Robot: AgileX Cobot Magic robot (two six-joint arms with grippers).
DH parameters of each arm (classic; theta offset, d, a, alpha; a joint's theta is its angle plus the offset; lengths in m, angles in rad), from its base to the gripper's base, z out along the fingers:
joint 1: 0 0.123 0 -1.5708
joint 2: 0.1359 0 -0.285 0
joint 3: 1.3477 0 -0.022 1.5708
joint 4: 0 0.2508 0 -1.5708
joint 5: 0 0 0.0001 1.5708
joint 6: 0 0.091 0 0
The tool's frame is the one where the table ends.
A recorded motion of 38 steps. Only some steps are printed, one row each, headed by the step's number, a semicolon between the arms.
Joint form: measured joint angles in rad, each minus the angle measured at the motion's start. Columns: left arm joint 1, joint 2, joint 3, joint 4, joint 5, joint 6; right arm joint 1, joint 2, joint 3, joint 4, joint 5, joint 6.
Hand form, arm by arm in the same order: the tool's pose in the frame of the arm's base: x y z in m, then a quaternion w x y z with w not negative. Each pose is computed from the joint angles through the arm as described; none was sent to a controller.
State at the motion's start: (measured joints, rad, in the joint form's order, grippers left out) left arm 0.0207 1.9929 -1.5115 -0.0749 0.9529 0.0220; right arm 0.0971 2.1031 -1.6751 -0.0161 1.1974 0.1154
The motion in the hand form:
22: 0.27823 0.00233 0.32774 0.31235 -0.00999 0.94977 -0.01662; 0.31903 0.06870 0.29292 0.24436 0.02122 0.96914 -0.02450
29: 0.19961 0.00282 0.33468 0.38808 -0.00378 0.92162 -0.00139; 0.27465 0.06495 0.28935 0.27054 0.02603 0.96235 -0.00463
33: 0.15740 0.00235 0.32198 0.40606 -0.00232 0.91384 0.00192; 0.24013 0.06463 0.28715 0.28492 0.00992 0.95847 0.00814
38: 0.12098 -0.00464 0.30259 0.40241 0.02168 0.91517 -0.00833; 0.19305 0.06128 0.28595 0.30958 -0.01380 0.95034 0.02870
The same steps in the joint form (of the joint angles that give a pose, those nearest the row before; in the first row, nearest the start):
22: 0.0000 -0.6542 0.3701 0.0237 -0.1269 0.0000; 0.1648 -0.5408 0.4177 -0.2133 -0.2967 0.2917
29: 0.0000 -0.9798 0.6122 0.0536 -0.2056 0.0000; 0.1898 -0.7082 0.6173 -0.2195 -0.3860 0.3437
33: 0.0000 -1.1567 0.7521 0.0602 -0.2079 0.0000; 0.2259 -0.8360 0.7446 -0.2196 -0.4187 0.3504
38: -0.0515 -1.3135 0.8725 0.0608 -0.1636 0.0001; 0.2817 -1.0252 0.8938 -0.2162 -0.4370 0.3535

